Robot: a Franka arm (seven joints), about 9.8 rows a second.
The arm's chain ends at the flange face. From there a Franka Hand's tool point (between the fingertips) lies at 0.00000 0.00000 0.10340 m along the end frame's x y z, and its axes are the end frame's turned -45 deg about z.
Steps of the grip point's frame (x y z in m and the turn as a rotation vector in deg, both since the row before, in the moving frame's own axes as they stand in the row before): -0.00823 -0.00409 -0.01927 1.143 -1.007 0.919; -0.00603 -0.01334 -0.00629 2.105 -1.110 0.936; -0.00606 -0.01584 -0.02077 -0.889 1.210 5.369; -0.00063 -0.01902 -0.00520 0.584 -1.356 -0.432; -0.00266 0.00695 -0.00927 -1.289 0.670 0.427; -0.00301 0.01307 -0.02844 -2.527 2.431 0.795; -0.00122 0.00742 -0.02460 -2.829 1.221 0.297
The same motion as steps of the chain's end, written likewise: -0.00597 0.00312 -0.01923 0.096 -1.520 0.919; -0.00961 -0.00387 -0.00620 0.704 -2.273 0.936; -0.01818 -0.00663 -0.02073 0.227 1.484 5.369; -0.01142 -0.01400 -0.00517 -0.546 -1.372 -0.432; 0.00054 0.00600 -0.00924 -0.438 1.385 0.427; 0.00079 0.01120 -0.02825 -0.068 3.506 0.795; -0.00078 0.00405 -0.02445 -1.137 2.864 0.297
